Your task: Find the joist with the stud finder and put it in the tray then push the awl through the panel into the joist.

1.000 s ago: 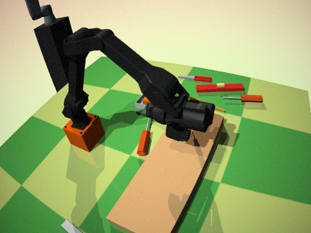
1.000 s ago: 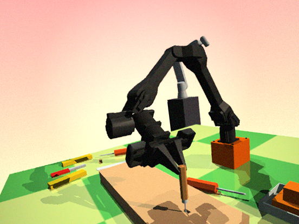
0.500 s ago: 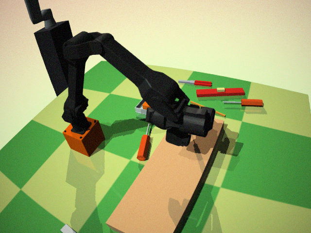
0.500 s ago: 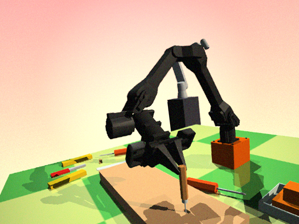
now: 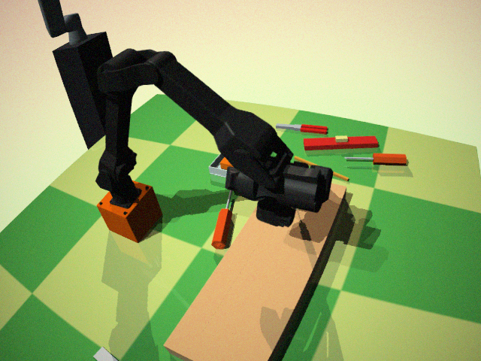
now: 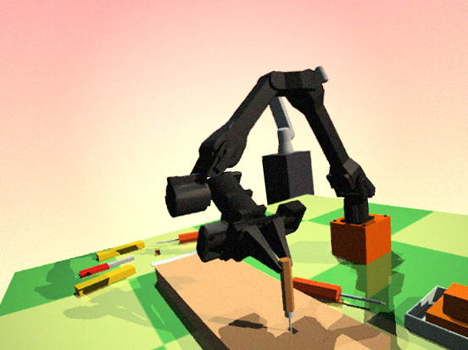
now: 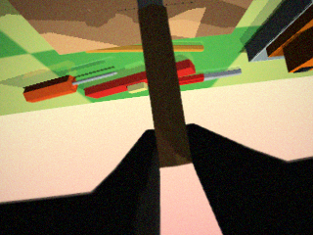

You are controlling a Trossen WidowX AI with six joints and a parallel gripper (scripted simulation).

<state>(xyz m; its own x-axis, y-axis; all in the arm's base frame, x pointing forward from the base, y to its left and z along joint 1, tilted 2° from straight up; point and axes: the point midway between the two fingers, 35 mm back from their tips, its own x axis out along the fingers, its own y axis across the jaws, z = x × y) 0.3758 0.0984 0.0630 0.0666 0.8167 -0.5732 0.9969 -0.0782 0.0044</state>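
Now: the awl 60 mm below my gripper tip. Round my gripper tip: orange stud finder: 210 mm behind, 200 mm to the left, 90 mm below; then grey tray: 210 mm behind, 180 mm to the left, 130 mm below; then pencil: 10 mm ahead, 200 mm to the left, 140 mm below.
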